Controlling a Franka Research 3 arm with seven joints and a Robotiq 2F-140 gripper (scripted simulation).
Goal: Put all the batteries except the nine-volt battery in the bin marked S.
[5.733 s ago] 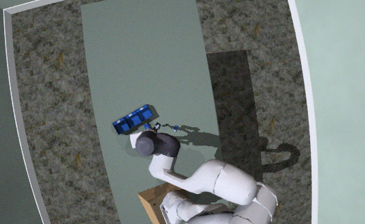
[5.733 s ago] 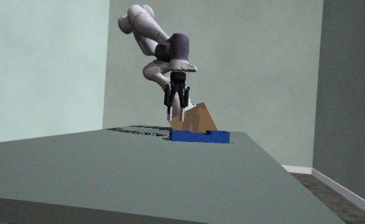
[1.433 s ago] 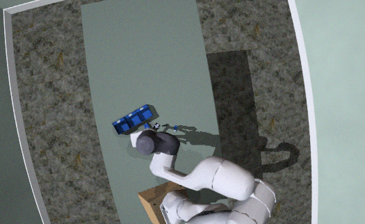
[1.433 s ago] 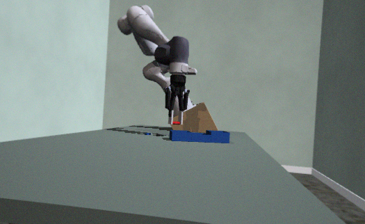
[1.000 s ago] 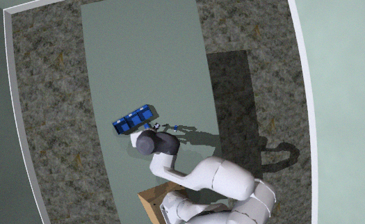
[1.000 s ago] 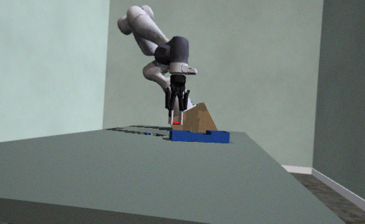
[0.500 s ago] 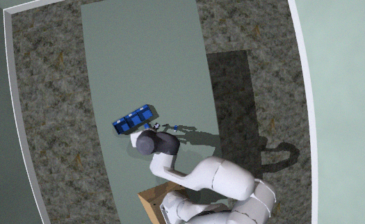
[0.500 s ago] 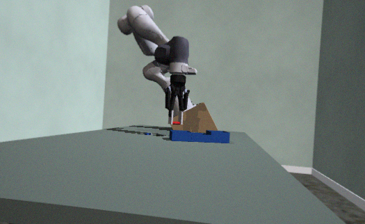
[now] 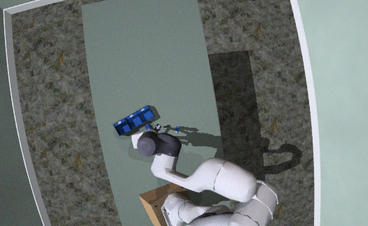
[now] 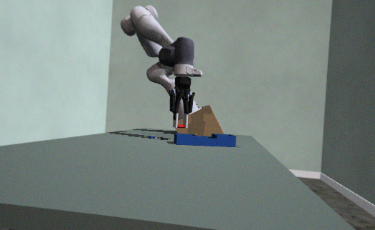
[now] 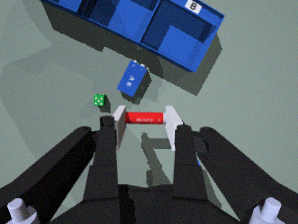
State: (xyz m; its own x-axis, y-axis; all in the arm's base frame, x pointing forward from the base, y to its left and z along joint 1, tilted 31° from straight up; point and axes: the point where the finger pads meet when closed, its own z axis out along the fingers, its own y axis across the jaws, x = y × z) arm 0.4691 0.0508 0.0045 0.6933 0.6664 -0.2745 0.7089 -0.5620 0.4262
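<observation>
Now: the red cylindrical battery 30 mm below my hand. From my hand the other things lie so: dark item (90 mm below, 80 mm to the right, 10 mm ahead); then blue nine-volt battery (80 mm below, 50 mm to the left, 30 mm ahead); then green item (90 mm below, 60 mm to the left, 40 mm behind).
</observation>
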